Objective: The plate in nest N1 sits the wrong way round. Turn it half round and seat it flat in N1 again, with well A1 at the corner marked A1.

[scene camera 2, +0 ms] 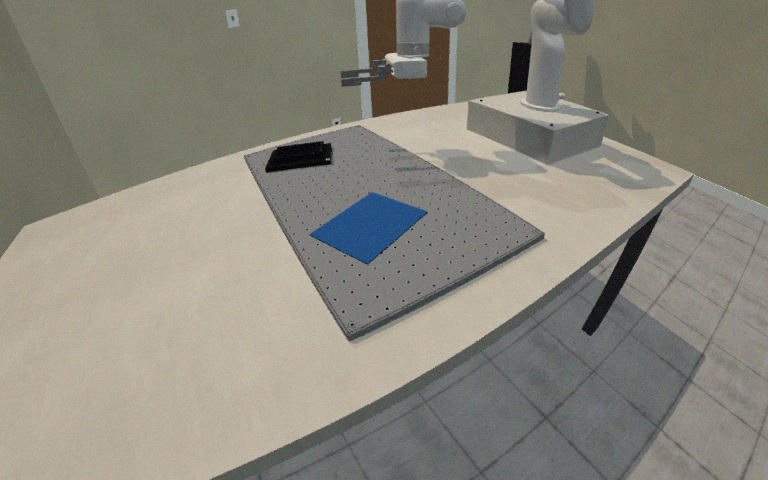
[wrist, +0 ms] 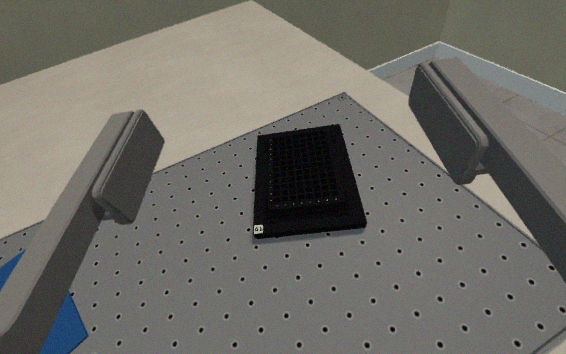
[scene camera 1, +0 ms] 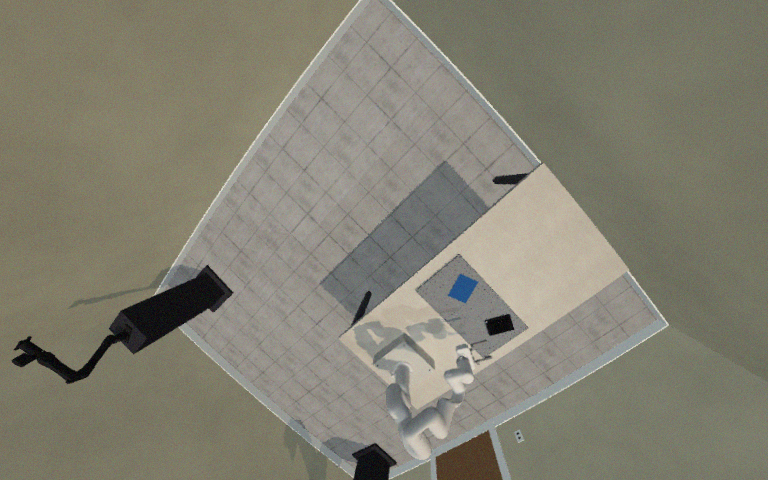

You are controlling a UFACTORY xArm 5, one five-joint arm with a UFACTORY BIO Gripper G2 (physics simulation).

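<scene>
A black well plate [scene camera 1: 500,324] [scene camera 2: 303,148] [wrist: 302,167] lies in the black nest [scene camera 2: 281,167] [wrist: 310,228] near a corner of the perforated board. It looks flat and level. In the wrist view a white tag reading A1 is on the nest's near left corner. Small white marks run along the plate's left and near edges and meet at that same corner; they are too small to read. My gripper [scene camera 1: 488,349] [scene camera 2: 342,78] [wrist: 288,145] is open, partway, with nothing between its fingers. It hangs well above the board, back from the nest and apart from the plate.
A flat blue rectangle [scene camera 1: 462,288] [scene camera 2: 368,227] [wrist: 65,325] lies on the grey perforated board [scene camera 1: 438,280] [scene camera 2: 470,240] [wrist: 280,312]. The board rests on the pale table [scene camera 2: 141,316]. The arm's grey base block [scene camera 2: 509,133] stands beyond the board. A black pedestal [scene camera 1: 169,308] stands off the table.
</scene>
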